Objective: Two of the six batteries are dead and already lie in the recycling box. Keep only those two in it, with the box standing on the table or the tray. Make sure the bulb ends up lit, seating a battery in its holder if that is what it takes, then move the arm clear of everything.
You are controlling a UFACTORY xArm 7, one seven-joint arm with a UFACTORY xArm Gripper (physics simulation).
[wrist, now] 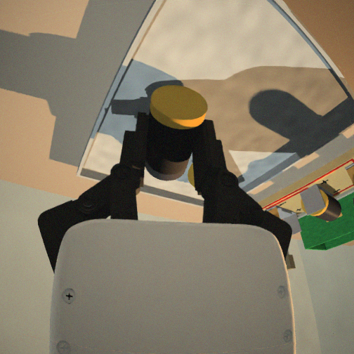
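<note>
My gripper (pixel 172 130) is shut on a battery with a black body (pixel 170 142) and a yellow top, one finger against each side. The battery is upright and slightly tilted in view, over the near left part of a pale, low-walled container (pixel 210 45). Whether its base touches the floor of the container is unclear. A second yellow-topped battery (pixel 192 175) is mostly hidden behind the right finger. At the right edge, another dark battery (pixel 331 208) with a yellow band lies against a grey block. The bulb does not show, and I cannot tell which container is the recycling box.
A cream panel (pixel 341 184) with a red line and black marks is at the right, beside the grey block (pixel 314 199). A green block or box (pixel 322 231) is below it. Shadows of the arm fall across the container and the surface at the left.
</note>
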